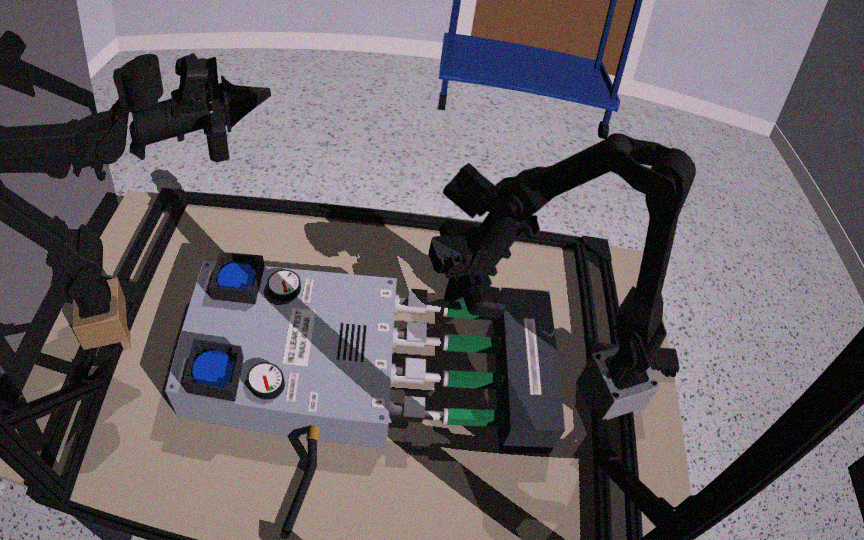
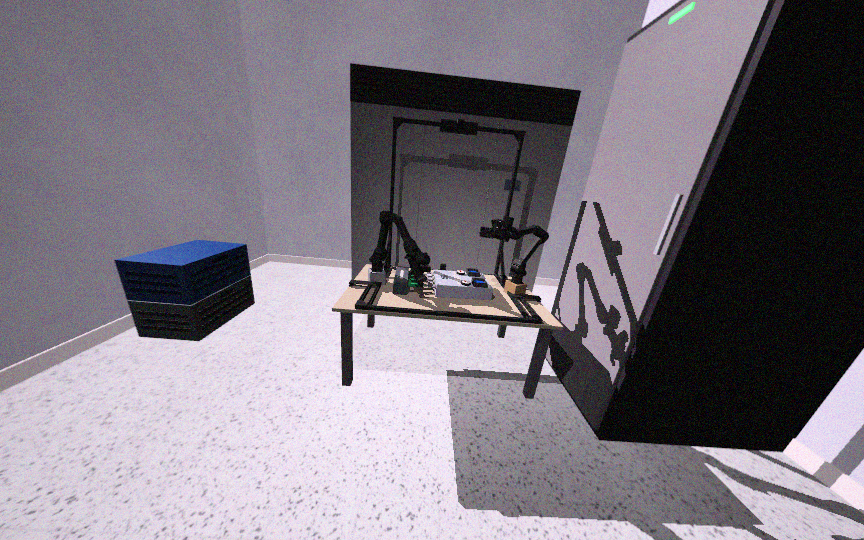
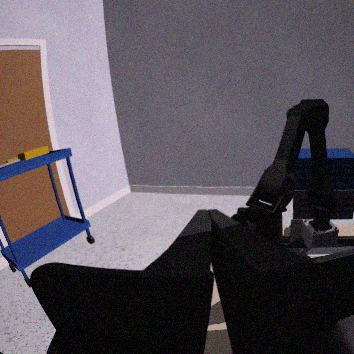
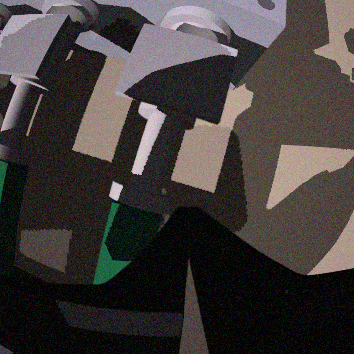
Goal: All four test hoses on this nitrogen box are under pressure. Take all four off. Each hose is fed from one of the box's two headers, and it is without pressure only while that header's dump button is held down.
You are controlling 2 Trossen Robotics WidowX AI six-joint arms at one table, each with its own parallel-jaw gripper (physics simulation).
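Seen in the pictures: left gripper, fingertip midpoint: [image 1: 270, 92] [image 2: 479, 232] [image 3: 206, 218]; right gripper, fingertip midpoint: [image 1: 446, 300] [image 2: 422, 287] [image 4: 186, 216]; left arm's base at its link origin: [image 1: 94, 302] [image 2: 516, 282]; right arm's base at its link origin: [image 1: 626, 370] [image 2: 376, 270] [image 3: 320, 224].
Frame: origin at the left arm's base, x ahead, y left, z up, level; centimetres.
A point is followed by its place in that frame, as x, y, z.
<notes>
The grey nitrogen box [image 1: 356, 289] @[48.4, -9.6, -0.4] [image 2: 458, 292] @[42.8, -3.8, -4.6] lies on the table. Its two blue dump buttons, upper [image 1: 236, 276] @[28.9, -2.7, 1.2] and lower [image 1: 213, 367] @[21.6, -20.0, 1.2], are untouched. Four hoses with green grips, hose 1 [image 1: 460, 310] @[63.7, -17.3, -2.0] [image 4: 112, 240] @[63.3, -16.8, -1.9], hose 2 [image 1: 468, 343] @[62.2, -23.9, -1.9], hose 3 [image 1: 468, 379] @[59.3, -30.3, -1.9] and hose 4 [image 1: 468, 417] @[56.6, -36.7, -1.9], line up with the ports on its right side. My left gripper [image 1: 268, 92] @[36.9, 0.2, 33.6] [image 3: 206, 218] @[36.9, 0.2, 33.6] is shut and empty, raised high beyond the box's upper-left edge. My right gripper [image 4: 186, 216] @[62.9, -13.8, -3.2] is shut and empty, low beside hose 1's grip, partly covering it; contact is unclear.
A dark block [image 1: 549, 394] @[69.4, -38.1, -0.4] with a pale label stands right of the green grips. A black lever [image 1: 299, 490] @[29.3, -39.4, -7.0] with a yellow collar sticks out in front of the box. Gauges [image 1: 283, 282] @[36.7, -6.3, 1.2] [image 1: 265, 380] @[29.3, -24.2, 1.2] sit beside the buttons. Black rails [image 1: 375, 216] @[59.4, 12.9, -6.6] frame the work area.
</notes>
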